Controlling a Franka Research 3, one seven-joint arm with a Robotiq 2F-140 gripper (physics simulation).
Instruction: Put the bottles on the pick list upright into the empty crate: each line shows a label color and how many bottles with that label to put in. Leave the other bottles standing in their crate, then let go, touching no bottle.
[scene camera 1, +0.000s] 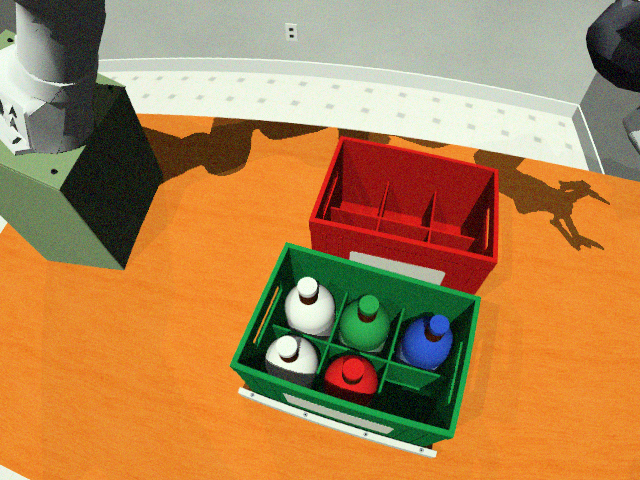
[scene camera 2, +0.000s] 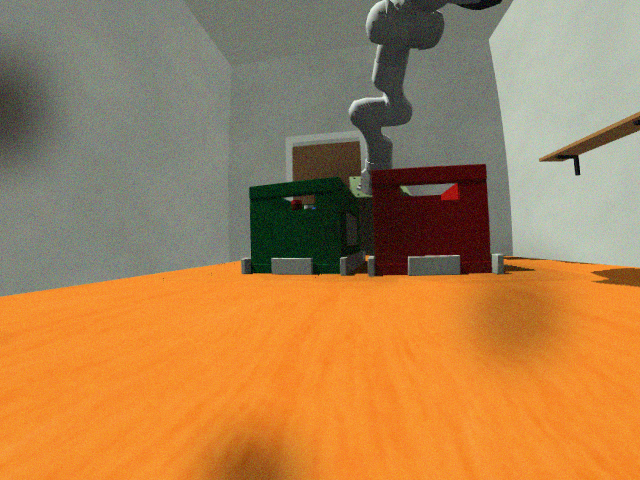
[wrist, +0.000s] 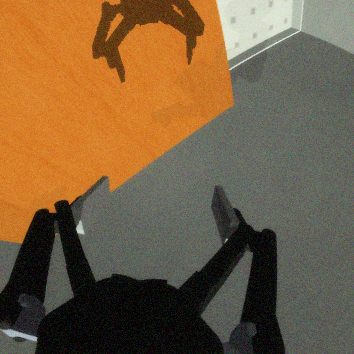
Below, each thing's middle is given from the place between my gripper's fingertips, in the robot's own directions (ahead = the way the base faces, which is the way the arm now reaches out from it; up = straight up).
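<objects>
The blue bottle (scene camera 1: 427, 342) is 15 cm below my hand, 39 cm behind it and 32 cm to the right of it. Counting from my hand again, the red bottle (scene camera 1: 352, 378) is 41 cm to the right, 47 cm behind and 15 cm below, and the green bottle (scene camera 1: 365, 323) is 33 cm to the right, 48 cm behind and 15 cm below. There's also the white strip (scene camera 1: 258, 398), which is 22 cm below my hand, 47 cm behind it and 47 cm to the right of it.
</objects>
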